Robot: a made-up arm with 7 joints.
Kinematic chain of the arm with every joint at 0, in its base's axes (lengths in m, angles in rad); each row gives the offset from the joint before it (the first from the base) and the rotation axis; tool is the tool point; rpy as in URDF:
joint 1: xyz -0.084 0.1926 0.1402 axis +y
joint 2: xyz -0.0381 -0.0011 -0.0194 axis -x
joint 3: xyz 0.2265 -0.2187 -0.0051 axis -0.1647 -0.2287 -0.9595
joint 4: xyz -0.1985 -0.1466 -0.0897 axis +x
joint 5: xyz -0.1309 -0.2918 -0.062 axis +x
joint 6: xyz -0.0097 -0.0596 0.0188 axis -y
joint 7: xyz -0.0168 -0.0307 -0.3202 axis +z
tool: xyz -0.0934 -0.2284 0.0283 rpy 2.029 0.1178 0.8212
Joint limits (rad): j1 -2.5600..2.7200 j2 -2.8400..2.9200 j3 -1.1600..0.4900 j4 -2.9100..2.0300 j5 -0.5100..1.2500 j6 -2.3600..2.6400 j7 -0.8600..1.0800
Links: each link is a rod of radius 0.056 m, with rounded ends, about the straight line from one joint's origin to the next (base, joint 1, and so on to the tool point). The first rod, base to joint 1, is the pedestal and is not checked.
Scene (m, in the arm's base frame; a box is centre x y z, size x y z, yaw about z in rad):
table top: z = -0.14
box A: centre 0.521 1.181 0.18 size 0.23 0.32 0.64 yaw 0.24
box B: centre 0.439 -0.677 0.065 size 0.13 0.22 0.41 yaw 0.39
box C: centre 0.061 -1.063 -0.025 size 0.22 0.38 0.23 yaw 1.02
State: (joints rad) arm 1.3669 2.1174 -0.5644 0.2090 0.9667 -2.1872 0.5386
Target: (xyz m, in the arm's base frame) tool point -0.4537 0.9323 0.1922
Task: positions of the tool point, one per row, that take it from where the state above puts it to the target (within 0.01 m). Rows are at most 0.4 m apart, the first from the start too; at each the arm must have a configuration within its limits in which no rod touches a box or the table.
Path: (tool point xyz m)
1: 0.9239 0.6817 0.4675
2: 0.6461 0.9015 0.5767
3: 0.2988 0.9517 0.6876
4: -0.0303 0.8288 0.7614
5: -0.0200 0.9510 0.6823
6: 0.0016 1.0569 0.5795
7: 0.0334 1.1398 0.4577
8: 0.0726 1.1946 0.3235
9: -0.2344 1.1040 0.3087
10: -0.4537 0.9323 0.1922

